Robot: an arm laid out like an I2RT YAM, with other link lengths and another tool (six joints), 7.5 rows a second.
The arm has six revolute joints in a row. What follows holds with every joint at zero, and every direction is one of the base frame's.
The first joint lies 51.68 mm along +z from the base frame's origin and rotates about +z.
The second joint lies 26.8 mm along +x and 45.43 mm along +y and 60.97 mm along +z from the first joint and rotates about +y.
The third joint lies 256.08 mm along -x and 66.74 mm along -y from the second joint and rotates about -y.
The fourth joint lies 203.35 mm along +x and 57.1 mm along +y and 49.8 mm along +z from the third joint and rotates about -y.
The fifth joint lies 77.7 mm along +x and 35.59 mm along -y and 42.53 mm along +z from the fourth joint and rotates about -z.
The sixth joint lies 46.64 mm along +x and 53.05 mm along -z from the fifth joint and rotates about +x.
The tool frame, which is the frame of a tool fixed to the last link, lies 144 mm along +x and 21 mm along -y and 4 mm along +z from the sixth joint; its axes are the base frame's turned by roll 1.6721, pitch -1.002 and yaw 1.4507 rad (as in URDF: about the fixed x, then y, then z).
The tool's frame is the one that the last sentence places.
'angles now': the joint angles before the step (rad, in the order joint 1, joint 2, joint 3, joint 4, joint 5, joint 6). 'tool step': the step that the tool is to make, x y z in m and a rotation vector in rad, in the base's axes. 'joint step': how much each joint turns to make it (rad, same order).
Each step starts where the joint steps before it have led.
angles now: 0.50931 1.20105 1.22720 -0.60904 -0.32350 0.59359
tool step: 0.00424 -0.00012 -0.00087 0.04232 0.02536 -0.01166
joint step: -0.02909 0.00771 -0.01229 0.02916 -0.04154 0.03372
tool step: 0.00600 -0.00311 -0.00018 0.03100 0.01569 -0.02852
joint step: -0.02456 0.00459 -0.01073 0.02758 -0.01534 0.03374
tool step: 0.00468 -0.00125 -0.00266 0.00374 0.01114 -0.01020
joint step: -0.01232 0.01531 0.00150 0.00774 -0.00618 0.00625
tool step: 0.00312 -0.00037 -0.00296 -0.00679 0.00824 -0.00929
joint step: -0.00002 0.01382 0.00459 0.00001 0.00920 0.00305
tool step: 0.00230 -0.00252 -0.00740 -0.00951 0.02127 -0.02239
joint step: -0.00001 0.01078 -0.00758 0.00001 0.01835 0.01374
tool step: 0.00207 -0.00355 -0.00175 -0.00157 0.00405 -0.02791
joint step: 0.00000 -0.00306 -0.00773 0.00610 0.02294 0.01690
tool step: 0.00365 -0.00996 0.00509 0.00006 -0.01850 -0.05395
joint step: -0.00761 -0.02292 -0.00612 0.00614 0.04300 0.01993
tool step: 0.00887 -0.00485 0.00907 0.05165 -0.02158 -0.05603
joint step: -0.01687 -0.01385 -0.01836 0.06110 0.01390 0.05505
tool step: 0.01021 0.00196 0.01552 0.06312 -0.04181 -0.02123
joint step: -0.01382 -0.00161 -0.00619 0.07988 -0.01226 0.04160
